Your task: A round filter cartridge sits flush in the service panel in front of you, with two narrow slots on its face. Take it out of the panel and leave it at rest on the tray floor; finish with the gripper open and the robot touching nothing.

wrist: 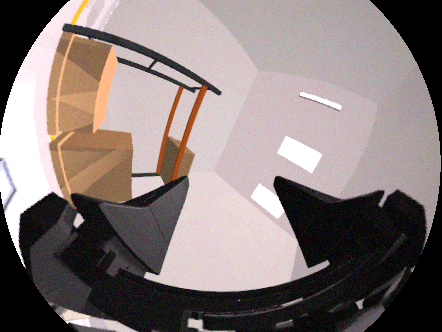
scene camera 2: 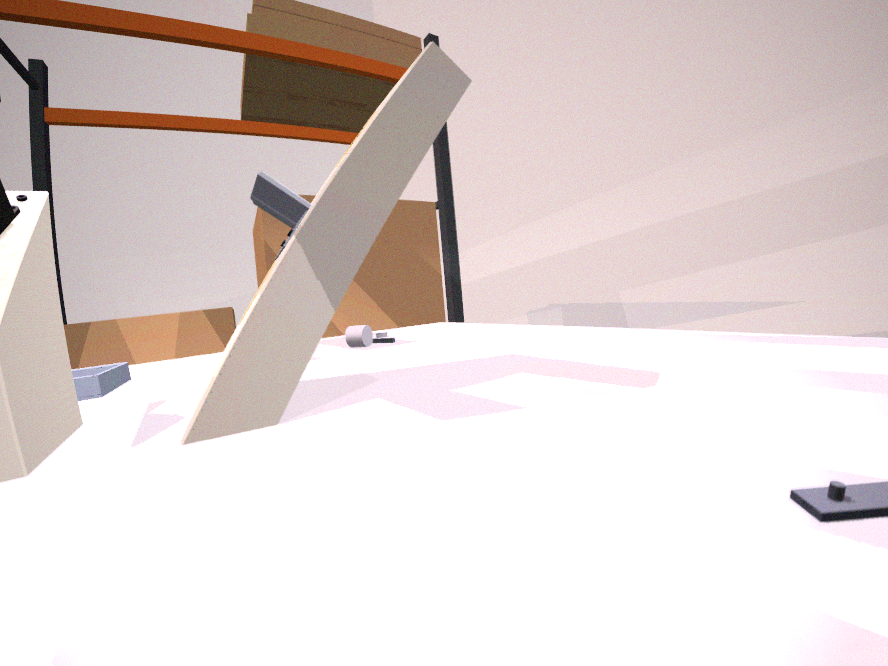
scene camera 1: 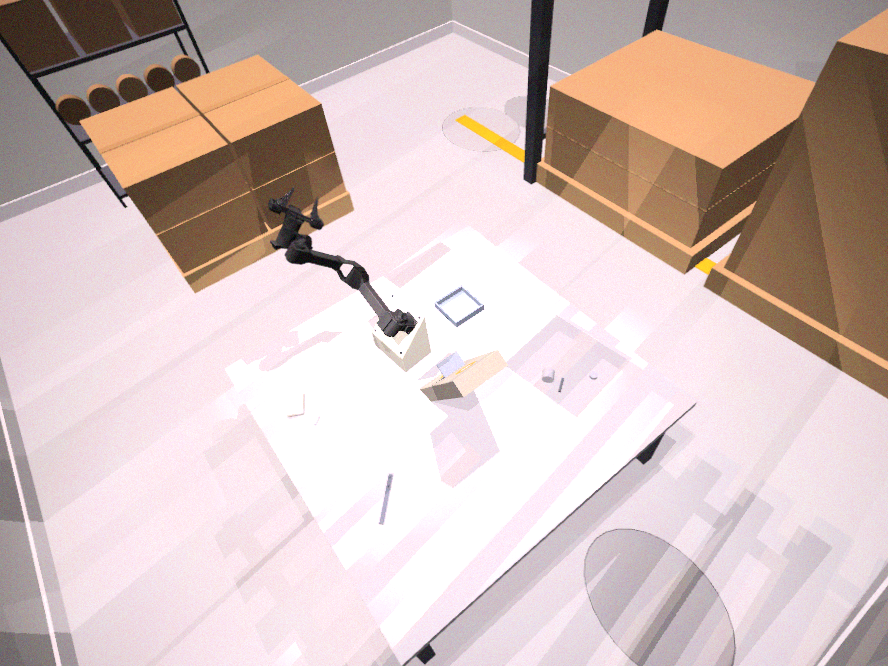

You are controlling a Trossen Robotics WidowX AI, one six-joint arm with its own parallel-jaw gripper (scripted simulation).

Note:
My gripper [scene camera 1: 305, 192] is open and holds nothing. I also see a service panel [scene camera 2: 253, 382] and a tray [scene camera 2: 90, 383].
My gripper shows as well in the wrist view [wrist: 232, 181]. The service panel shows as well in scene camera 1 [scene camera 1: 458, 384]. The tray is seen too in scene camera 1 [scene camera 1: 458, 306].

